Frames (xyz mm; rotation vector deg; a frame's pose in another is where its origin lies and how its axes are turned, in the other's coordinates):
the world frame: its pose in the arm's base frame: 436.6 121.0 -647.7 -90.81 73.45 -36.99
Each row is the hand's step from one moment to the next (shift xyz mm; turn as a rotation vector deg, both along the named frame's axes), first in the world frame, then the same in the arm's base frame.
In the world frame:
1: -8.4 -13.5 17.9 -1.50 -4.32 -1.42
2: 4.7 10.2 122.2 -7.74 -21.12 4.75
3: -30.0 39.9 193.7 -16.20 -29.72 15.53
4: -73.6 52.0 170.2 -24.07 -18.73 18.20
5: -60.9 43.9 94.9 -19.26 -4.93 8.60
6: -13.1 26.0 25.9 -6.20 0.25 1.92
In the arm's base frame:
1: 18.4 13.9 6.4 0.18 0.85 4.71
2: 100.9 38.1 -58.5 10.71 8.59 18.44
3: 138.3 95.9 -108.2 20.96 20.13 23.29
4: 99.7 128.8 -102.7 16.10 28.60 13.57
5: 43.1 90.7 -67.5 3.50 20.97 4.15
6: 6.8 21.7 -31.7 -0.38 6.48 0.01

